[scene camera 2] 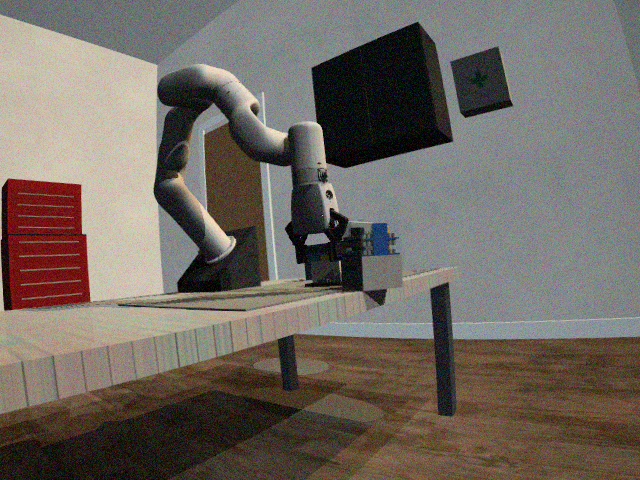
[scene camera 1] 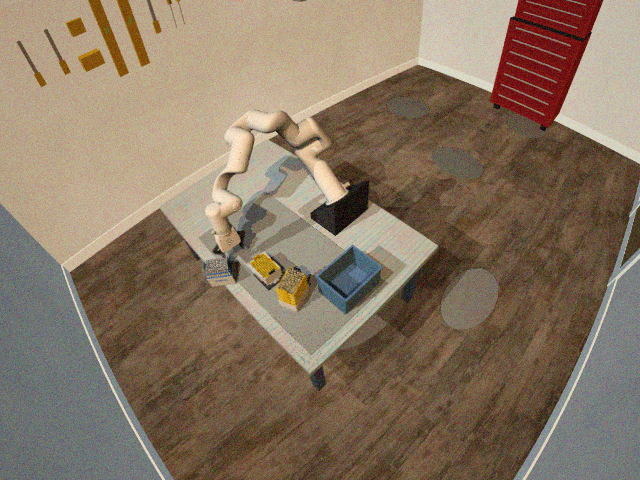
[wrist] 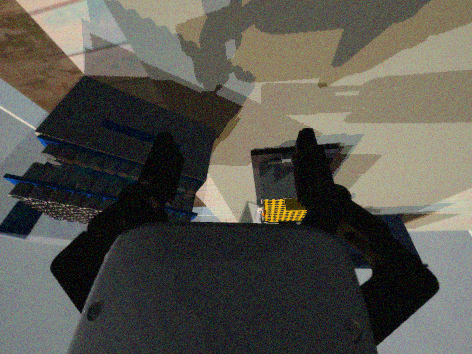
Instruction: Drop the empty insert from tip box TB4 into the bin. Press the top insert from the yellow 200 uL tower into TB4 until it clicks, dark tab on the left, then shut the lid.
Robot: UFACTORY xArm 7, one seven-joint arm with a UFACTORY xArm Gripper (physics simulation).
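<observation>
Tip box TB4 (scene camera 1: 275, 277) (wrist: 275, 180) stands on the mat between two towers, its yellow insert (scene camera 1: 265, 265) (wrist: 281, 210) exposed at the top. Whether that insert holds tips, and where its dark tab lies, is too small to tell. The yellow tower (scene camera 1: 292, 288) stands beside TB4. The blue bin (scene camera 1: 349, 279) stands beyond the yellow tower. My gripper (scene camera 1: 230, 250) (scene camera 2: 317, 257) (wrist: 234, 144) is open and empty, pointing down beside the blue-banded tower and TB4. In the wrist view, its right finger covers part of TB4.
A grey tower with blue bands (scene camera 1: 219, 272) (scene camera 2: 381, 269) (wrist: 135, 120) stands at the table's edge, close to my gripper. The black arm mount (scene camera 1: 341, 208) stands at the opposite side of the mat (scene camera 1: 315, 330). A red tool cabinet (scene camera 1: 537, 67) (scene camera 2: 43, 271) stands away from the table.
</observation>
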